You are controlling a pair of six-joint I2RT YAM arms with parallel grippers.
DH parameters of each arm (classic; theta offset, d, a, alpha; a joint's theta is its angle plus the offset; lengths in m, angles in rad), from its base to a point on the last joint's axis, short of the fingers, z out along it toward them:
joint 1: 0 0.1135 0.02 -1.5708
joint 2: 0 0 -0.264 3.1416
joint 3: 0.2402 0 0.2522 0
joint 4: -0.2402 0 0.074 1.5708
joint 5: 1.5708 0 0 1.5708
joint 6: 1.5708 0.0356 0 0
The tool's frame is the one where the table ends.
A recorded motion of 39 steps. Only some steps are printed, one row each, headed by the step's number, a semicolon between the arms.
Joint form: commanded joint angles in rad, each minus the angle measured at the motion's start. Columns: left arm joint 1, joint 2, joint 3, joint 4, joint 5, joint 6; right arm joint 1, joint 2, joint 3, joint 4, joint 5, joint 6.
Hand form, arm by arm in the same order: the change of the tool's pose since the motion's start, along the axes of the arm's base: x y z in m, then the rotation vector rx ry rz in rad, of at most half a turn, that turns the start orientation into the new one. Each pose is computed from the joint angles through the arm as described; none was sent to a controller.
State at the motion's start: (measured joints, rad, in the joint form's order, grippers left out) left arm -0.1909 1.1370 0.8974 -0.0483 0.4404 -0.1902; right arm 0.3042 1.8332 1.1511 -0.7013 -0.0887 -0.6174
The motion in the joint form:
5: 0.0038 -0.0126 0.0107 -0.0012 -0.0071 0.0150; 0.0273 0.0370 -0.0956 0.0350 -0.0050 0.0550
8: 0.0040 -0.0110 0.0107 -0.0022 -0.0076 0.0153; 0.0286 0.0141 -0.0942 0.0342 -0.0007 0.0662
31: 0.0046 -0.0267 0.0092 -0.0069 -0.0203 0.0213; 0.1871 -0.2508 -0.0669 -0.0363 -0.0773 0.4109
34: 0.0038 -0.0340 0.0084 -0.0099 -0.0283 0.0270; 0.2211 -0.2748 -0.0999 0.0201 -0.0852 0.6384
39: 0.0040 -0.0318 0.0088 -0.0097 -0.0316 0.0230; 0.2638 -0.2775 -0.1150 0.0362 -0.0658 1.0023
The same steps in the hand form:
5: -0.0020 0.0016 0.0067 0.0094 -0.0308 0.0069; -0.0195 0.0032 -0.0334 -0.0202 0.1014 -0.0263
8: -0.0017 0.0016 0.0062 0.0103 -0.0284 0.0075; -0.0196 0.0035 -0.0262 -0.0150 0.0792 -0.0365
31: -0.0049 0.0028 0.0089 0.0166 -0.0417 0.0189; -0.0562 0.0441 0.0570 0.2002 -0.0166 -0.1878
34: -0.0064 0.0032 0.0100 0.0225 -0.0488 0.0245; -0.0634 0.0522 0.0567 0.2749 0.0076 -0.3649
39: -0.0059 0.0032 0.0096 0.0206 -0.0450 0.0288; -0.0709 0.0619 0.0537 0.3269 0.0869 -0.6757

